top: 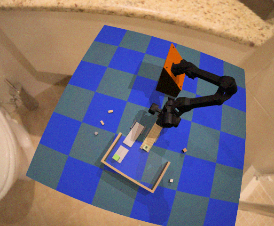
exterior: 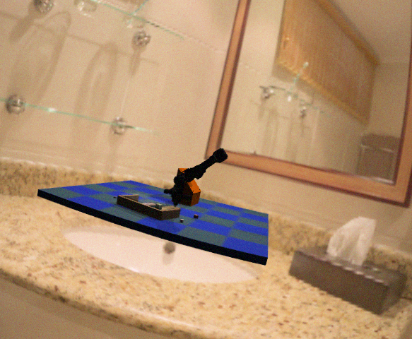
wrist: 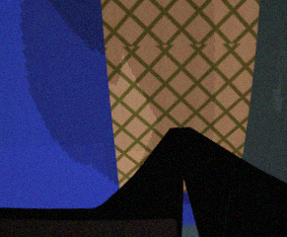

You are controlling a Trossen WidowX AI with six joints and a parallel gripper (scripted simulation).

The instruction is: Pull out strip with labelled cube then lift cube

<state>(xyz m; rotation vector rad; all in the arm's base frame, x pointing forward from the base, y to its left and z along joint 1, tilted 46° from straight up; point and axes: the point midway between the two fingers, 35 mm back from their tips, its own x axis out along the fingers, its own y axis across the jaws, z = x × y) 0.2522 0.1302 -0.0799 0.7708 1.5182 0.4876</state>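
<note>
Right now the lattice strip is 9 cm ahead of my gripper tip and 2 cm to the right of it. The rest, counted from my gripper tip: grey peg 22 cm ahead, 34 cm to the right.
</note>
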